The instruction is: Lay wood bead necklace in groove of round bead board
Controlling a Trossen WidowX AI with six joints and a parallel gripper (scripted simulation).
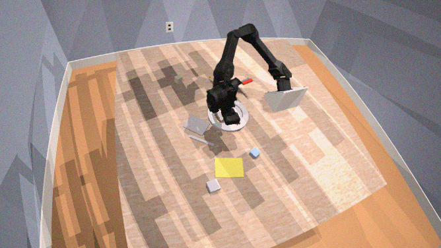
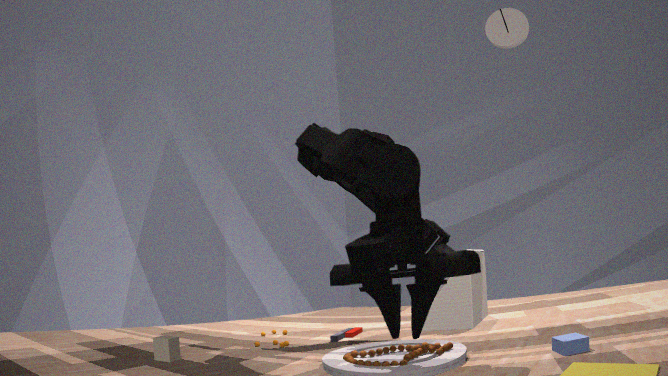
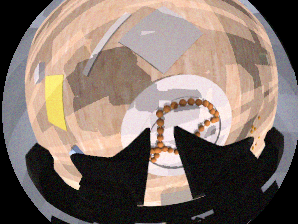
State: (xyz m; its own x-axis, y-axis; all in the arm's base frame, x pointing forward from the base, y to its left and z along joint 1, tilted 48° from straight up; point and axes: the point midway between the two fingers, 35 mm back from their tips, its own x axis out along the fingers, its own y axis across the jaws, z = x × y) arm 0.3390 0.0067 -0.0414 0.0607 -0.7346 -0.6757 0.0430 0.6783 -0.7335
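My gripper tip is 12 cm short of the grey sheet, 4 cm above it and 2 cm to the left of it. From my gripper tip the other things lie so: yellow sheet 23 cm to the left, 5 cm ahead, 4 cm below; then blue block 20 cm to the left, 8 cm behind, 3 cm below; then stick 12 cm ahead, 7 cm to the left, 4 cm below.
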